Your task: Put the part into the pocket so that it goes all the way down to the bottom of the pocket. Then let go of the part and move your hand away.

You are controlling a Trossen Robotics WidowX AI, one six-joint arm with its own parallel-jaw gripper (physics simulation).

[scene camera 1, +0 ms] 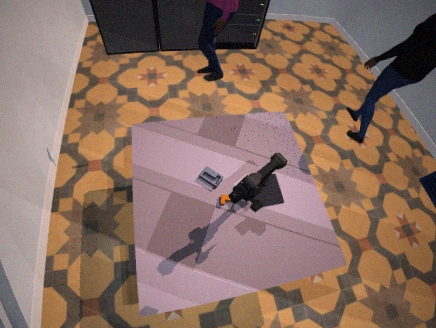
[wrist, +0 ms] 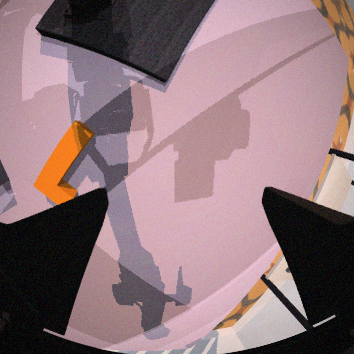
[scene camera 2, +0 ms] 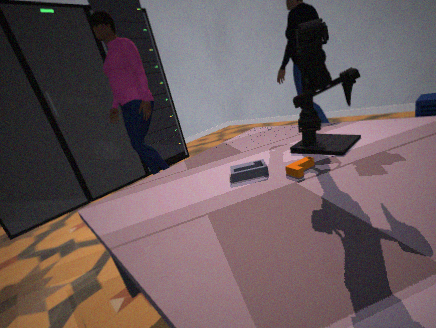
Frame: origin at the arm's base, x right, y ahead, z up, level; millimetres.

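Seen in the pictures: gripper, between the fingertips: (scene camera 1: 247, 204) (wrist: 186, 195) (scene camera 2: 333, 112); arm's base, origin of its link: (scene camera 2: 309, 143).
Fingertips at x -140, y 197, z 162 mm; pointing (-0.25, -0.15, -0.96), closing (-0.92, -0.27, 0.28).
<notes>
Pixels of each thing's top centre, then the offset from my fingertips to it. Level surfaces: height alone.
- orange L-shaped piece, centre of its top: (wrist: 67, 167) (scene camera 2: 302, 162) (scene camera 1: 229, 199) dx +101, dy +44, dz -155 mm
- small grey block, centre of its top: (scene camera 2: 247, 166) (scene camera 1: 211, 175) dx +299, dy +95, dz -149 mm
- pink table, height of its surface: dz -185 mm
The part is an orange L-shaped piece (scene camera 1: 226, 199) (scene camera 2: 295, 171) (wrist: 59, 161) lying flat on the table near the arm's base. The pocket is a recess in the top of a small grey block (scene camera 1: 208, 183) (scene camera 2: 250, 176); the block stands on the table a short way from the part, apart from it. In the wrist view a dark bit of the block shows at the left edge. My gripper (scene camera 2: 348, 100) (wrist: 186, 195) is open and empty, high above the table. In the wrist view the part lies to the left, beyond the left finger's tip. In scene camera 1 the arm hides the fingers.
The arm's black base plate (scene camera 1: 274, 194) (scene camera 2: 327, 144) (wrist: 150, 45) stands on the pink table (scene camera 1: 165, 295) (scene camera 2: 170, 260) behind the part. Arm shadows fall across the table. Two people stand on the floor beyond it, near dark cabinets (scene camera 1: 130, 25) (scene camera 2: 45, 100).
</notes>
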